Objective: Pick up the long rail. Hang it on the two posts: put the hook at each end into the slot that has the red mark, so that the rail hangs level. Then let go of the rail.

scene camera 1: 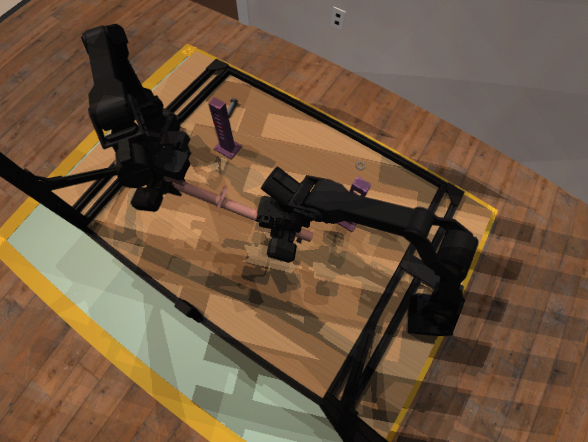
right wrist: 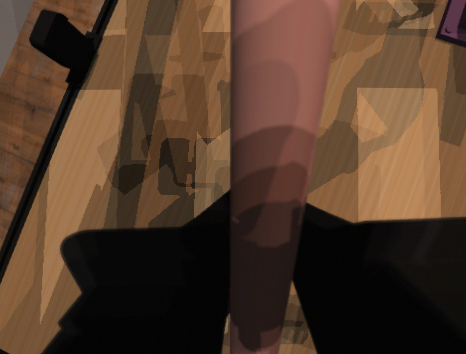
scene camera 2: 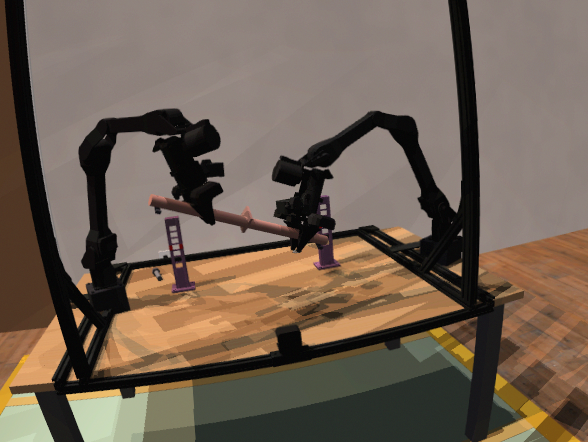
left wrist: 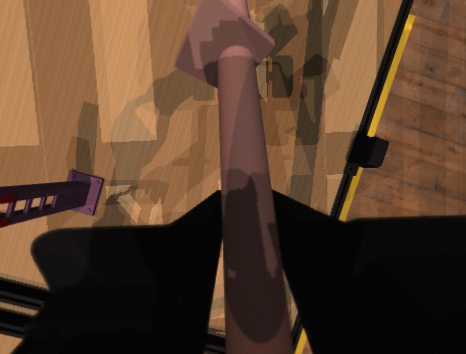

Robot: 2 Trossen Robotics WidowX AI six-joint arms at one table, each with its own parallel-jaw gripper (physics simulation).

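Places are measured from the left arm's base along level axes (x down, y back, z left), in millimetres.
Where they show: left gripper, fingertip midpoint: (scene camera 1: 182,190) (scene camera 2: 211,223) (left wrist: 243,196); right gripper, fingertip midpoint: (scene camera 1: 273,229) (scene camera 2: 295,251); left arm's base at its link origin: (scene camera 1: 154,123) (scene camera 2: 104,284); right arm's base at its link origin: (scene camera 1: 435,313).
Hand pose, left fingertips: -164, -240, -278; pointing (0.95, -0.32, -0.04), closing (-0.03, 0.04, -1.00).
Note:
Things, the pixels of their centre, and the offset from my left fingertips, as dx, dy, dz. "spot": a spot on its surface instead.
- long pink rail at the middle of its body: (left wrist: 231,59) (scene camera 1: 220,199) (scene camera 2: 246,221) +13, -89, +1
- small dark hook at a spot on its surface: (scene camera 2: 158,210) spot: -58, +123, -14
- left purple post at the middle of its body: (left wrist: 15,204) (scene camera 2: 177,253) (scene camera 1: 222,127) +130, +7, +279
- right purple post at the middle of its body: (scene camera 1: 353,202) (scene camera 2: 324,231) +130, -404, +116
- grey bolt at the middle of its body: (scene camera 2: 157,274) (scene camera 1: 230,108) +228, +41, +431
- ring-shaped nut at the middle of its body: (scene camera 1: 360,165) +236, -423, +306
- black box at a spot on its surface: (scene camera 2: 290,341) spot: +206, -23, -252
The long pink rail (scene camera 1: 239,208) (scene camera 2: 270,226) (left wrist: 245,120) (right wrist: 280,100) is held in the air, off both posts. In scene camera 2 it slants down to the right; a small dark hook (scene camera 2: 158,210) shows under its left end. My left gripper (scene camera 2: 207,216) (left wrist: 243,196) is shut on the rail's left part. My right gripper (scene camera 2: 301,239) (right wrist: 252,195) is shut on its right part. The left purple post (scene camera 1: 223,129) (scene camera 2: 180,267) (left wrist: 50,200) stands upright with a red-marked slot. The right purple post (scene camera 1: 360,186) (scene camera 2: 326,252) is partly hidden behind the right arm.
A grey bolt (scene camera 1: 232,107) (scene camera 2: 157,273) lies near the left post. A ring-shaped nut (scene camera 1: 360,165) lies beyond the right post. A black frame edges the table, with a black box (scene camera 1: 188,309) (scene camera 2: 290,341) on its front bar.

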